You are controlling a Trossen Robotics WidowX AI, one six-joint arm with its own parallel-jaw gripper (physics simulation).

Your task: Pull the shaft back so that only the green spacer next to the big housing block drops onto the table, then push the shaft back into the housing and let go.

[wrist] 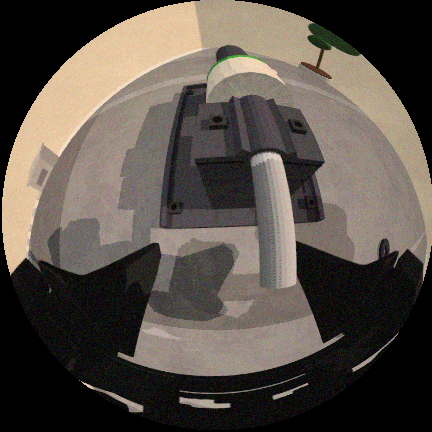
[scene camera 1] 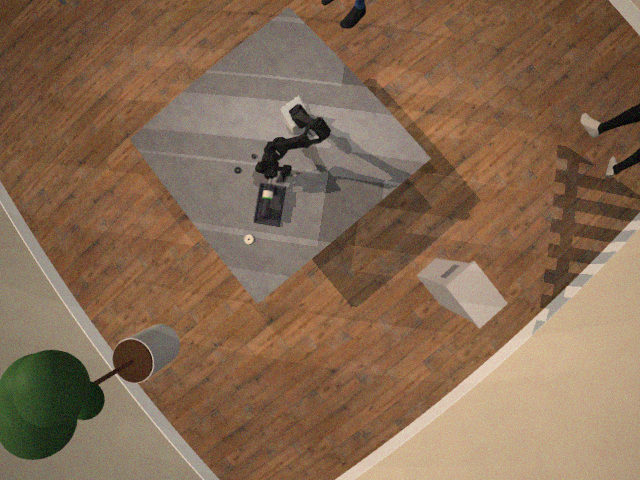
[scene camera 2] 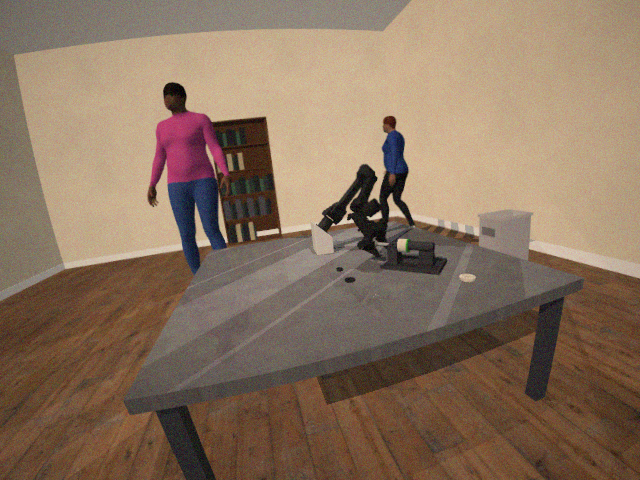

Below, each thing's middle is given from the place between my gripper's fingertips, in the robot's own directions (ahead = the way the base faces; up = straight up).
Labels:
I see my gripper 60 mm short of the grey shaft (wrist: 276, 240), 30 mm to the right of it and 40 mm below it.

